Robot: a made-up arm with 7 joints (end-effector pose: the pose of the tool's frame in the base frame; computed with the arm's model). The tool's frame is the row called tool.
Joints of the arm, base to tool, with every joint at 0 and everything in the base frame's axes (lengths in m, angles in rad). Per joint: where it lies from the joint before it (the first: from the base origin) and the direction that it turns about. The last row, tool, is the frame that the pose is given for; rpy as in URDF.
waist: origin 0 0 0.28 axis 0 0 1
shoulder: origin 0 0 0 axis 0 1 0
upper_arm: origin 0 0 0.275 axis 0 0 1
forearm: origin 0.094 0 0 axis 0 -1 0
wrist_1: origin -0.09 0 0.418 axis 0 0 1
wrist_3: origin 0 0 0 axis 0 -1 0
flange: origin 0.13 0 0 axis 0 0 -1
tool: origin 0 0 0 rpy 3.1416 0 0
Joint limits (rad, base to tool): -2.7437..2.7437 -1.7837..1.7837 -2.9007..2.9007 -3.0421..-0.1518 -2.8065..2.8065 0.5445..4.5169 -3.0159..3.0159
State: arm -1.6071 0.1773 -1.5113 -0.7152 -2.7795 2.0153 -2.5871
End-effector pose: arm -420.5 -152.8 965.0 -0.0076 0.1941 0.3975 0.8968
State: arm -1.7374 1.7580 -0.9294 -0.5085 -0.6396 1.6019 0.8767
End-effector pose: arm -344.3 -706.3 -34.8 0.2100 -0.6305 -0.5592 0.4955
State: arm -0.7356 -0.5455 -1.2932 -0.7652 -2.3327 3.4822 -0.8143
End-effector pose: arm -305.7 -144.0 843.2 0.3842 0.1075 -0.6845 0.6102
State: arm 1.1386 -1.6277 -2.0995 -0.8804 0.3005 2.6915 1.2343
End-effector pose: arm -57.8 -766.7 41.6 0.2227 0.8022 -0.2233 0.5069
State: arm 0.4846 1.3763 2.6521 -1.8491 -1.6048 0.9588 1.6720
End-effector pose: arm -64.5 371.9 828.1 -0.9101 -0.2800 -0.1345 0.2742
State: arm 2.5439 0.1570 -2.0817 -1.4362 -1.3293 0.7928 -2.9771
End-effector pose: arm 511.5 222.9 743.3 -0.1996 -0.7541 0.6257 0.0084
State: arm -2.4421 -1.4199 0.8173 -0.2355 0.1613 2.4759 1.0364
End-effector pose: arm 609.3 503.9 429.4 0.4531 0.1455 0.7839 0.3988
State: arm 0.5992 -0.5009 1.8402 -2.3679 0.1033 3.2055 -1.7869
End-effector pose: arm -441.6 329.5 336.0 -0.5142 0.7584 0.3919 0.0825
